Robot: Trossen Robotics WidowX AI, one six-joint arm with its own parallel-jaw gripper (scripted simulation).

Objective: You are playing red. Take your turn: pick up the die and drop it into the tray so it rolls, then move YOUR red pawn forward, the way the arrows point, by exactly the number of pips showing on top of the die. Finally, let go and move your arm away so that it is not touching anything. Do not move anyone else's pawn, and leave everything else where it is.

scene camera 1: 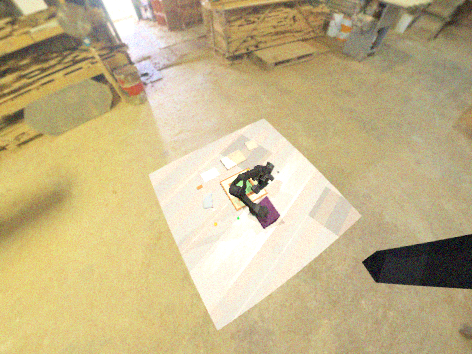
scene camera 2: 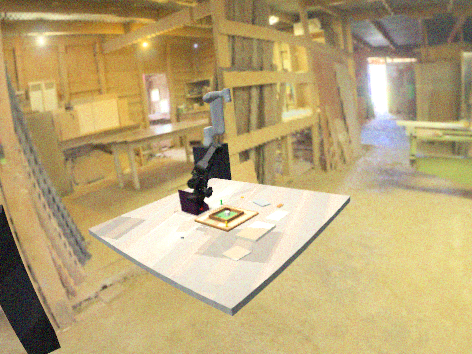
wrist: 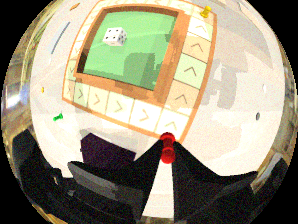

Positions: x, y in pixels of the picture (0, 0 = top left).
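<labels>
A red pawn is held in my gripper (wrist: 167, 144).
</labels>
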